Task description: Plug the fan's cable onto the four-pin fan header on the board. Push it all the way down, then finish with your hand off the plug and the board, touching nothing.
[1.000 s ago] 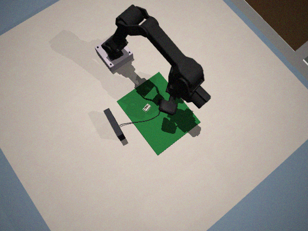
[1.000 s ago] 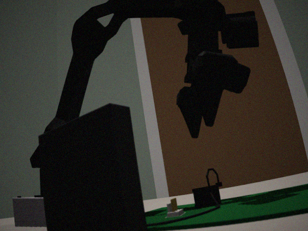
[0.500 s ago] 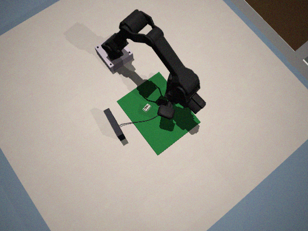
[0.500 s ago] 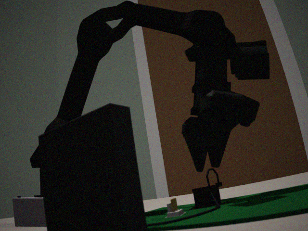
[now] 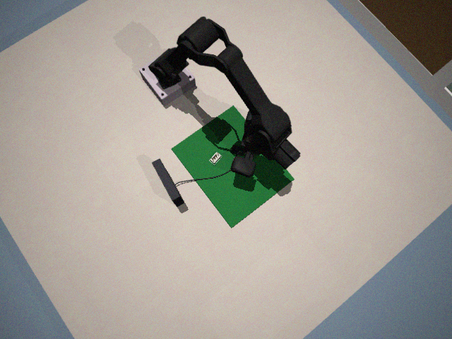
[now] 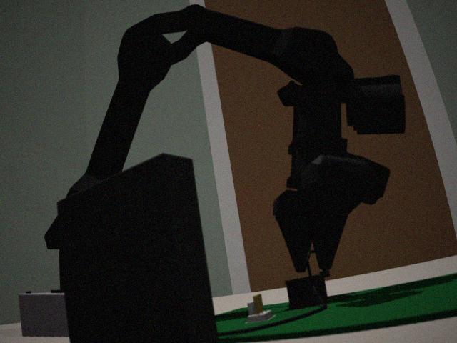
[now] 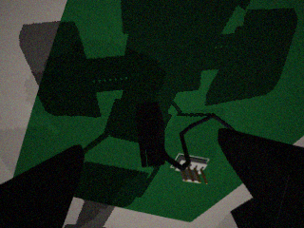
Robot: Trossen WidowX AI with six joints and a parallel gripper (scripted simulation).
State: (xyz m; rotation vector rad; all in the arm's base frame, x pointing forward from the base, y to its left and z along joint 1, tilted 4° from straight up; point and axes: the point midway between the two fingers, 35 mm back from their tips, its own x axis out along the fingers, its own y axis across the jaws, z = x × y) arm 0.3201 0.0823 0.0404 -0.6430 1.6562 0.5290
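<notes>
The black plug is 10 mm behind my gripper tip, 10 mm to the right of it and 20 mm below it. Also, from my gripper tip: fan 10 mm behind, 230 mm to the right, 20 mm above; then white four-pin fan header 20 mm behind, 80 mm to the right, 40 mm below; then green board 20 mm ahead, 40 mm to the right, 50 mm below.
</notes>
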